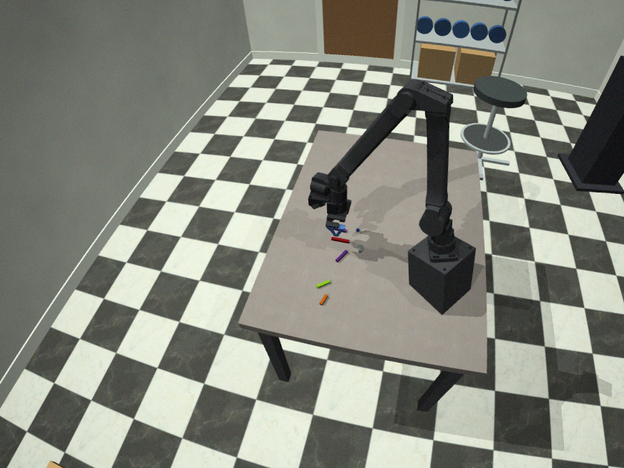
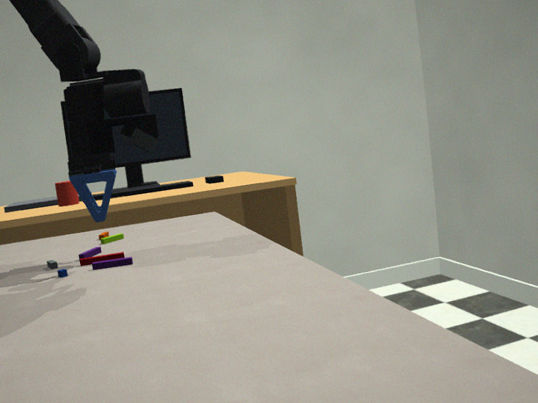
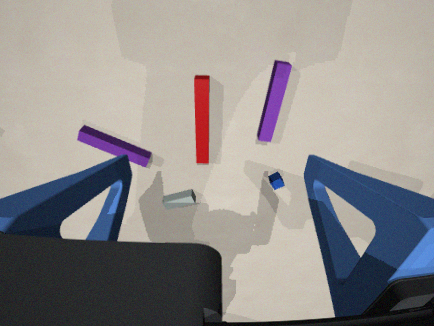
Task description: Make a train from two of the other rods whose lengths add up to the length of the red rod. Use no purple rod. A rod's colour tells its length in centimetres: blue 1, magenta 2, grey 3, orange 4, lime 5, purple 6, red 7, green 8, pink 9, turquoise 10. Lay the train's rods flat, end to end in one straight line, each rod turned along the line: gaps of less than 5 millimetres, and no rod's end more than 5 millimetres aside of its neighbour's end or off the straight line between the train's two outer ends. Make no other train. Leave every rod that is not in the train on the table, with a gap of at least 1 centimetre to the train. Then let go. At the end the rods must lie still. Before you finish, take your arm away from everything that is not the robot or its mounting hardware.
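Now: hand 80 mm past the grey rod, 70 mm above it and 50 mm to the right of it. Round my hand: red rod: 70 mm below, 10 mm to the left, 10 mm behind; blue rod: 70 mm below, 70 mm behind, 40 mm to the right; purple rod: 90 mm to the left, 70 mm below, 20 mm behind.
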